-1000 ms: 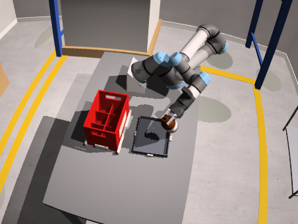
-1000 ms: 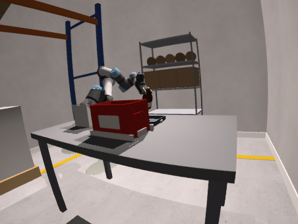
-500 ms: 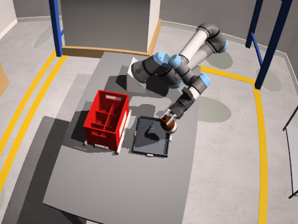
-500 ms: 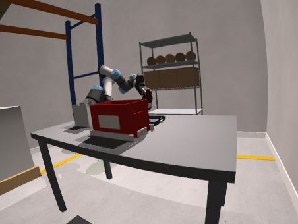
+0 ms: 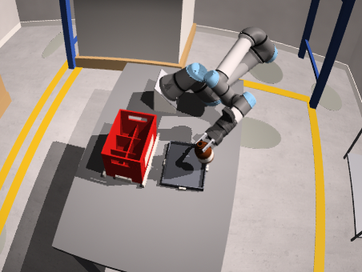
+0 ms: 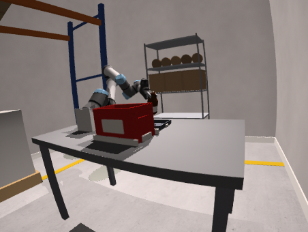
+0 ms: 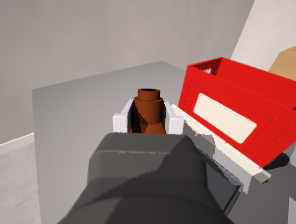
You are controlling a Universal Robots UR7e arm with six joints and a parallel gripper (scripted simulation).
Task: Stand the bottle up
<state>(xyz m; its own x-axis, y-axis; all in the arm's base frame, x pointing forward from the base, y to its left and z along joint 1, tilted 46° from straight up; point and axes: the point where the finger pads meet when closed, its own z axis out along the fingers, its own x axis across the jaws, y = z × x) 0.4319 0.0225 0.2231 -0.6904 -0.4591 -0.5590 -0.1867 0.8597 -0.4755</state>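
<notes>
Right now the bottle is 50 mm below my hand, 10 mm to the left of it and 10 mm behind it. Round my hand: tray 190 mm below, 60 mm to the right, 20 mm behind; then red crate 320 mm to the right, 120 mm below, 50 mm behind.
</notes>
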